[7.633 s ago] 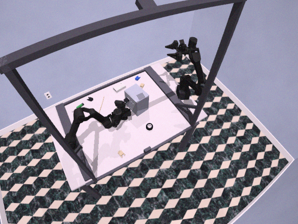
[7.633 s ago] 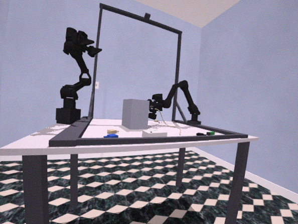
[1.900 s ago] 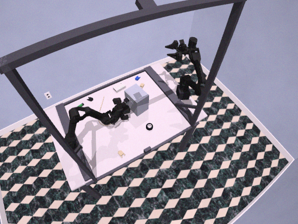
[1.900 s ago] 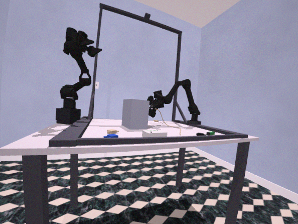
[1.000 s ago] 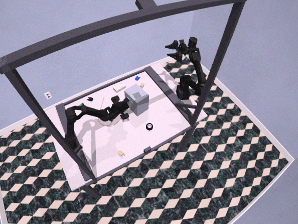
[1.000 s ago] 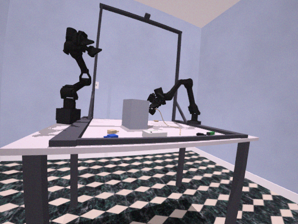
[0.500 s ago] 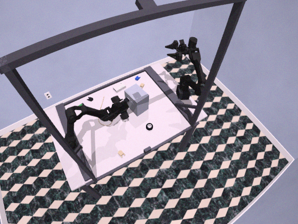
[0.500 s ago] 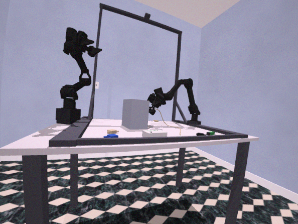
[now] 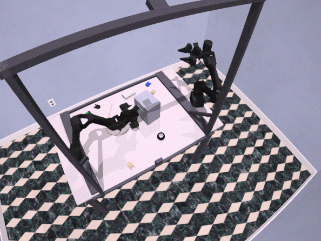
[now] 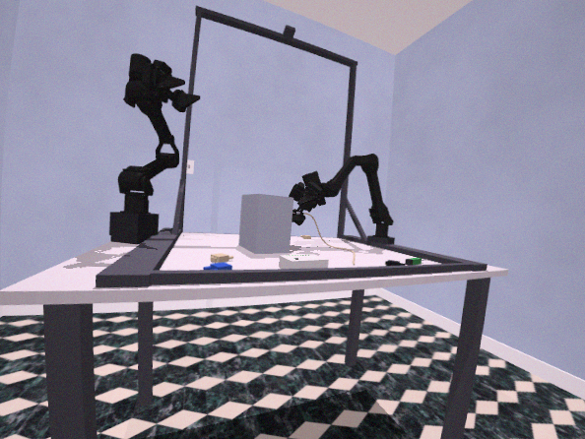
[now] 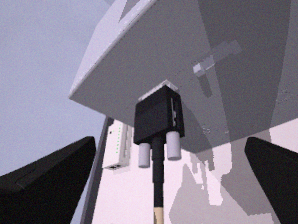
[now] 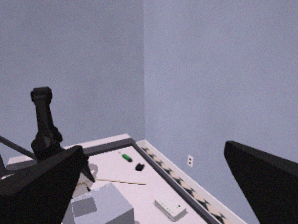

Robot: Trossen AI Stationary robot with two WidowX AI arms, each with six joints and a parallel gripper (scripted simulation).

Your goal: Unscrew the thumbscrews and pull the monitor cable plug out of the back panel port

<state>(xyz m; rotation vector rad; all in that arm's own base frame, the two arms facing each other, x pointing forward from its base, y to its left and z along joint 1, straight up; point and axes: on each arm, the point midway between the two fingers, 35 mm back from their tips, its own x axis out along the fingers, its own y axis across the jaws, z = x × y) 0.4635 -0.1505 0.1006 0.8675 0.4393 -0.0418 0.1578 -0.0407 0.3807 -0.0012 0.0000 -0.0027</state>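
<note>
Now: the grey box 2 cm ahead of my left hand, 13 cm to the right of it and 6 cm below it.
</note>
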